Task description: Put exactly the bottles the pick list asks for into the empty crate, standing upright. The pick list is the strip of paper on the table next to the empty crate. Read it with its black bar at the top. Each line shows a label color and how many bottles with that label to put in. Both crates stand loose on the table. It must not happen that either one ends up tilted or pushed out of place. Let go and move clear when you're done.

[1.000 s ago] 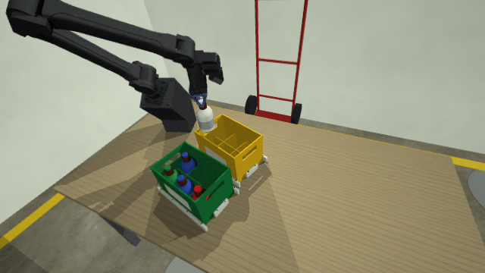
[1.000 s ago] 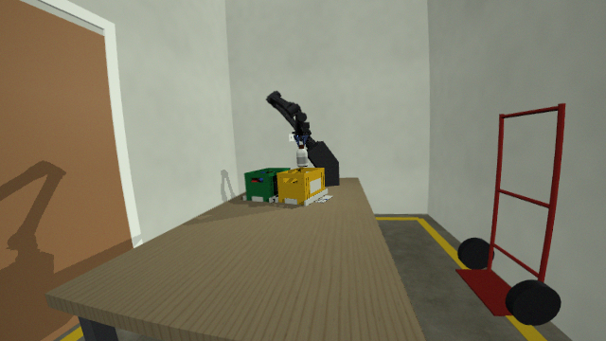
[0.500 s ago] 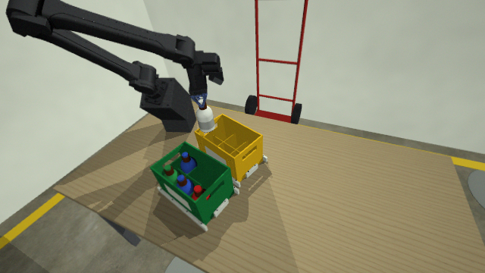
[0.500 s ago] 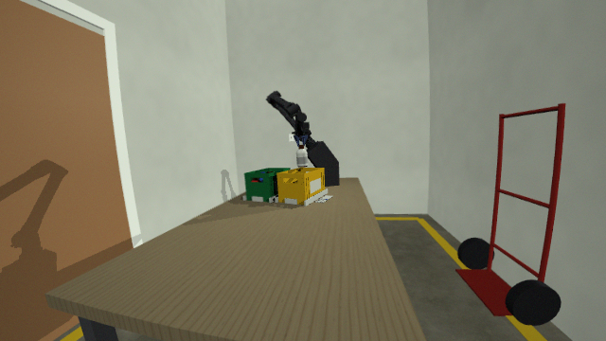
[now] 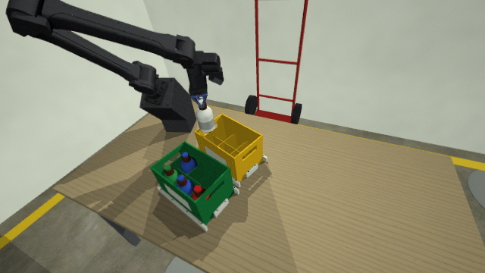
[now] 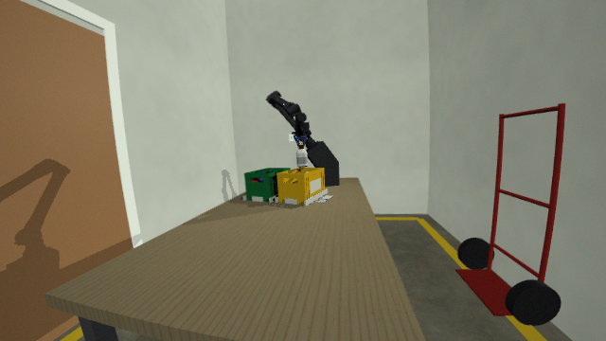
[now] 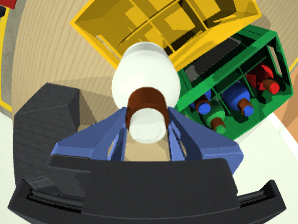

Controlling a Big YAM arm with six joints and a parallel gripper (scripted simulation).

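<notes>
Right now the white-labelled bottle is 60 mm below my hand. Round my hand: green crate (240 mm below, 220 mm to the right, 20 mm ahead); then green-label bottle (240 mm to the right, 240 mm below, 80 mm behind); then yellow crate (240 mm below, 100 mm ahead).
</notes>
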